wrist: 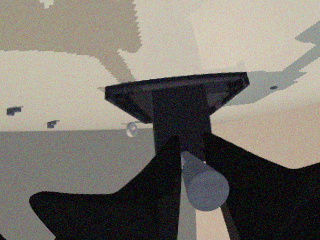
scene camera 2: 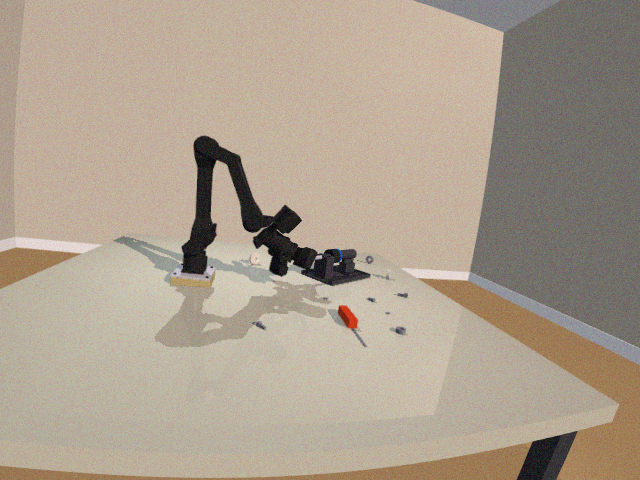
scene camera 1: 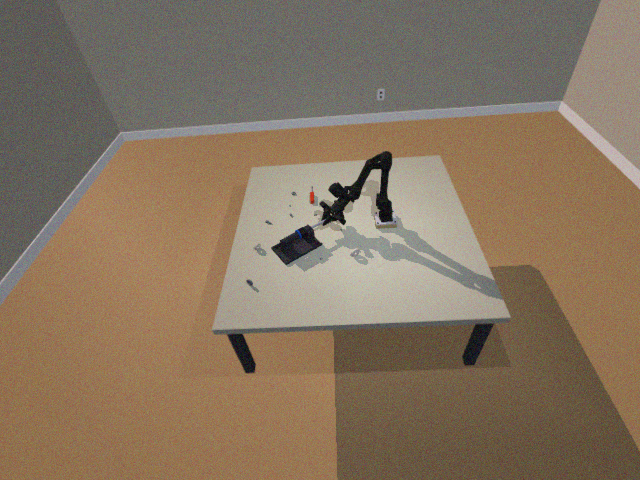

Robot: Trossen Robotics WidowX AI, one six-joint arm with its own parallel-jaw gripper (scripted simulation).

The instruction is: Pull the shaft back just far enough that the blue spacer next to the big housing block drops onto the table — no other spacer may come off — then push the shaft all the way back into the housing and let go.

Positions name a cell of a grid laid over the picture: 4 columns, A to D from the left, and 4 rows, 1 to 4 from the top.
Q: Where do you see a grey shaft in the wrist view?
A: At C4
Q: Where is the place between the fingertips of my gripper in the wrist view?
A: C3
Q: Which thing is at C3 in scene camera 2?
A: A dark housing fixture.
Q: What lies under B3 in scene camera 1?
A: A dark housing fixture.
